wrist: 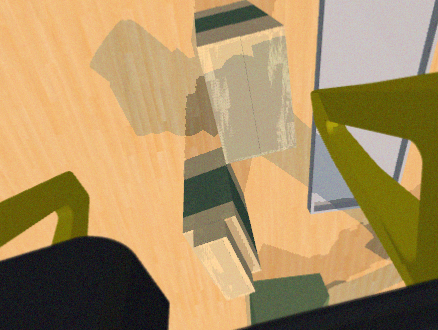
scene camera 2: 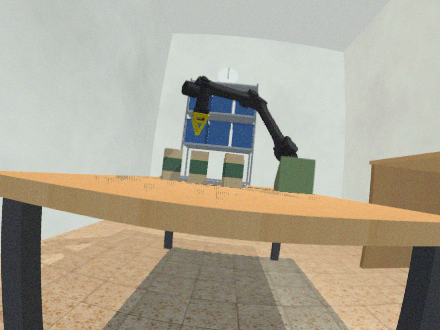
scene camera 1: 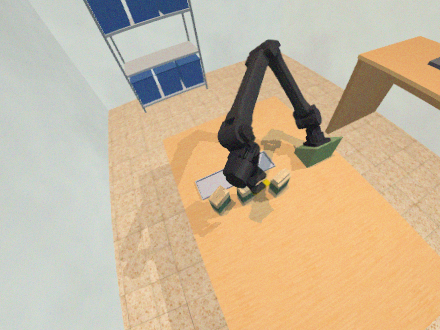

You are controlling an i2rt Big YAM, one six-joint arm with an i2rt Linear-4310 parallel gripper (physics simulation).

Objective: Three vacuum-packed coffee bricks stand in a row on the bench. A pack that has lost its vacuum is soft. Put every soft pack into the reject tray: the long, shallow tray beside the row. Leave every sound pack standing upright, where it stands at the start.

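Places are measured from the arm's base along level axes (x ahead, y left, z up), in millimetres.
Pixels of known places: gripper, fingertip midpoint: (wrist: 192, 147) (scene camera 2: 197, 133) (scene camera 1: 247, 184); arm's base, origin of the base link: (scene camera 2: 292, 170) (scene camera 1: 316, 143).
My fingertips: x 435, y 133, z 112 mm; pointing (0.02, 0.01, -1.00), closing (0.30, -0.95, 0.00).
Note:
Ahead of a thing's pixels: the offset from my fingertips to its top centre. Level surfaces: height alone.
Three coffee packs with a green band stand upright in a row. The left pack @[dx +113, dy -36, dz -74 mm] (scene camera 1: 220, 201) (scene camera 2: 172, 165) shows a plain top. The middle pack @[dx -12, dy -36, dz -74 mm] (scene camera 1: 244, 195) (scene camera 2: 199, 167) (wrist: 252, 100) has a flat, even top with a seam. The right pack @[dx -165, dy -21, dz -74 mm] (scene camera 1: 279, 186) (scene camera 2: 233, 171) (wrist: 207, 192) has an uneven top with light strips along its sides. My gripper (scene camera 1: 257, 188) (scene camera 2: 198, 134) (wrist: 192, 147) is open and empty, above the middle pack; the arm partly hides that pack in scene camera 1. The long, shallow reject tray @[dx -8, dy -181, dz -200 mm] (scene camera 1: 210, 185) (wrist: 370, 45) lies beside the row, partly hidden by the arm.
A green block (scene camera 1: 318, 153) (scene camera 2: 296, 175) (wrist: 287, 302) with slanted sides stands at the arm's base, beyond the right pack. A shelf rack (scene camera 1: 202, 67) (scene camera 2: 254, 120) with blue bins stands behind the bench @[dz -214 mm] (scene camera 1: 300, 240) (scene camera 2: 250, 200). A second wooden table (scene camera 1: 400, 60) (scene camera 2: 412, 164) is at the right.

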